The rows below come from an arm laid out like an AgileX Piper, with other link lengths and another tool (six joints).
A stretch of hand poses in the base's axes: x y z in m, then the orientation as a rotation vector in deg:
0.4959, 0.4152, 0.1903, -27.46, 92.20, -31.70
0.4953, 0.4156, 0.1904, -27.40, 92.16, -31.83
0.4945, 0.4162, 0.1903, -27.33, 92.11, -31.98
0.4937, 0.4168, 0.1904, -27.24, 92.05, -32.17
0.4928, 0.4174, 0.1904, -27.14, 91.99, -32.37
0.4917, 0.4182, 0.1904, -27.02, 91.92, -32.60
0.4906, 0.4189, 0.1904, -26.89, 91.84, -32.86
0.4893, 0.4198, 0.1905, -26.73, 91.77, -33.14
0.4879, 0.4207, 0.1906, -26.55, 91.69, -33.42
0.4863, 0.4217, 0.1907, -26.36, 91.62, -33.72
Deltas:
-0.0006, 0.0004, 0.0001, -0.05, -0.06, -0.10
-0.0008, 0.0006, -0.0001, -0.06, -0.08, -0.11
-0.0008, 0.0006, 0.0001, -0.08, -0.09, -0.15
-0.0009, 0.0006, 0.0000, -0.08, -0.10, -0.16
-0.0011, 0.0008, 0.0000, -0.09, -0.12, -0.19
-0.0011, 0.0007, 0.0000, -0.10, -0.13, -0.21
-0.0013, 0.0009, 0.0001, -0.10, -0.13, -0.24
-0.0014, 0.0009, 0.0001, -0.09, -0.15, -0.25
-0.0016, 0.0010, 0.0001, -0.09, -0.14, -0.27

